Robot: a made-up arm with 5 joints. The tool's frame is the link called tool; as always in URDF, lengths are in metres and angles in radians. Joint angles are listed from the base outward. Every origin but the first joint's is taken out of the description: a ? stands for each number. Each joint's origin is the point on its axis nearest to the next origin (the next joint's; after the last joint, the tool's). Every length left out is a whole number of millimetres.
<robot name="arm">
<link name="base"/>
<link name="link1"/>
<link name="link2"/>
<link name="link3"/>
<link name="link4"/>
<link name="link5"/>
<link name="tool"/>
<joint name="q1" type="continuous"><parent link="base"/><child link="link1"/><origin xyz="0.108 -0.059 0.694" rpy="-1.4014 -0.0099 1.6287"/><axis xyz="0 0 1"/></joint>
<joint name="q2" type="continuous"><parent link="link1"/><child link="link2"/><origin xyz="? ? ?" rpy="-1.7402 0.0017 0.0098"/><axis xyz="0 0 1"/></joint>
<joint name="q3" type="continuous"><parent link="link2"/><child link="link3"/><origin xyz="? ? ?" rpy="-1.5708 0.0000 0.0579"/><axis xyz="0 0 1"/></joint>
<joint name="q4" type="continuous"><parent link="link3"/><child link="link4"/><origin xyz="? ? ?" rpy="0.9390 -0.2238 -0.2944"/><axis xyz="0 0 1"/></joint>
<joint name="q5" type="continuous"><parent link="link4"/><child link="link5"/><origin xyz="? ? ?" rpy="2.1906 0.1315 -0.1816"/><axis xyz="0 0 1"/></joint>
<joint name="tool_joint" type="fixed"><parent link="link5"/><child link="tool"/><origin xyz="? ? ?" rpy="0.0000 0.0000 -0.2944"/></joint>
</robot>
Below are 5 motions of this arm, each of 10 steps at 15 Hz.
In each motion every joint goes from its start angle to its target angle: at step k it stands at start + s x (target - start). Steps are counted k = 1, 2, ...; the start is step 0. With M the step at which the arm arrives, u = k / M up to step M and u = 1 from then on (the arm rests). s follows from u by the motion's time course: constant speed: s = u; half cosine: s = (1 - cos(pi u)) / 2; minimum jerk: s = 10 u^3 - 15 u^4 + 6 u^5.
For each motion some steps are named. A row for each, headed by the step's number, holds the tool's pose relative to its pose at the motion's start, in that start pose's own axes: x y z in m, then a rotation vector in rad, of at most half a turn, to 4 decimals.
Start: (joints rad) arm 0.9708 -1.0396 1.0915 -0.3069 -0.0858
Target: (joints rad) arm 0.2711 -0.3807 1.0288 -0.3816 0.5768
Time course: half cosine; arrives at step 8
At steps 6, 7, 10:
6: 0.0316 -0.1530 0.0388 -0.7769 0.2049 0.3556
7: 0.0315 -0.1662 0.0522 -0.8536 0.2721 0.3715
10: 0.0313 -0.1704 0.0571 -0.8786 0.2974 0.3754

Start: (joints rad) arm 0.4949 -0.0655 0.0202 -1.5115 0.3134
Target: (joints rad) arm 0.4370 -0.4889 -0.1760 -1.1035 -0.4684
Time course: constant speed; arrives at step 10
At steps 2, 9, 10:
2: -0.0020 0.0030 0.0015 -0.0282 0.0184 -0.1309
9: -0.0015 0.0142 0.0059 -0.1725 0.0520 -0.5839
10: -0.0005 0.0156 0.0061 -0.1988 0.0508 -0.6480

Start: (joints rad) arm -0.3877 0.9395 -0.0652 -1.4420 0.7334
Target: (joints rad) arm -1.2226 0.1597 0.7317 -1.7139 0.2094
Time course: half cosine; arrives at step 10
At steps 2, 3, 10:
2: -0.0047 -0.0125 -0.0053 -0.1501 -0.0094 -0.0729
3: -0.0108 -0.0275 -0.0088 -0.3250 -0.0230 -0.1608
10: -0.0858 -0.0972 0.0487 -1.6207 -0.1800 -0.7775

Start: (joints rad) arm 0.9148 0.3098 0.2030 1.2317 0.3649
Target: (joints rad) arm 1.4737 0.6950 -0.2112 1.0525 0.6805
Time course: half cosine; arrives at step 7
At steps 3, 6, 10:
3: -0.0044 -0.0325 -0.0283 -0.3600 -0.0918 0.2856
6: 0.0021 -0.0851 -0.0338 -0.8935 -0.0831 0.6763
10: 0.0030 -0.0892 -0.0324 -0.9404 -0.0735 0.7083

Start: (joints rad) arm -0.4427 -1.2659 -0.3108 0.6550 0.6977
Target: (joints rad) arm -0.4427 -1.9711 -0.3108 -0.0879 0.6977
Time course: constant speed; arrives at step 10
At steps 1, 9, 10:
1: 0.0080 -0.0070 -0.0071 -0.0522 -0.1156 0.0240
9: 0.0884 -0.0769 -0.0088 -0.5953 -0.9578 0.2609
10: 0.0977 -0.0857 -0.0013 -0.6787 -1.0500 0.2961

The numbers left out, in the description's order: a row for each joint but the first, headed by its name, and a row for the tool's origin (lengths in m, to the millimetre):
q2: 0.051 -0.059 0.000
q3: 0.010 0.097 0.000
q4: 0.000 -0.115 0.000
q5: -0.024 0.023 0.000
tool: -0.065 -0.005 0.000

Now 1 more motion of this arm.
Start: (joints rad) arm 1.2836 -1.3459 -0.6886 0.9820 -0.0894
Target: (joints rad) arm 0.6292 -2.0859 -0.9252 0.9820 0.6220
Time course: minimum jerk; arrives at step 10
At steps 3, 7, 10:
3: 0.0114 -0.0118 -0.0135 -0.0876 -0.0713 0.0236
7: 0.0491 -0.0927 -0.0359 -0.6358 -0.2206 0.1916
10: 0.0544 -0.1159 -0.0304 -0.8003 -0.2082 0.2453

